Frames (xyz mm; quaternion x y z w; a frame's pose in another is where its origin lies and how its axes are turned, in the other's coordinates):
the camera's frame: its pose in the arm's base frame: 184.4 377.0 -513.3 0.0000 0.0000 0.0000 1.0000
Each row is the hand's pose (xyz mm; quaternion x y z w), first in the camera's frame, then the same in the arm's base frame.
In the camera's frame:
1: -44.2 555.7 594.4 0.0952 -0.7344 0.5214 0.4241
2: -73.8 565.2 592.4 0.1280 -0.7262 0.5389 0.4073
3: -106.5 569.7 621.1 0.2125 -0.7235 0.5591 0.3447
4: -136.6 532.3 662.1 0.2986 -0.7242 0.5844 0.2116
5: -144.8 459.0 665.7 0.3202 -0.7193 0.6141 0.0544
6: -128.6 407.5 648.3 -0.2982 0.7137 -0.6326 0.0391
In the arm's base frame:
1: 140.2 932.7 81.1 0.0952 -0.7344 0.5214 0.4241
2: 110.6 942.2 79.1 0.1280 -0.7262 0.5389 0.4073
3: 77.9 946.7 107.8 0.2125 -0.7235 0.5591 0.3447
4: 47.8 909.3 148.8 0.2986 -0.7242 0.5844 0.2116
5: 39.6 836.0 152.4 0.3202 -0.7193 0.6141 0.0544
6: 55.8 784.5 135.0 -0.2982 0.7137 -0.6326 0.0391

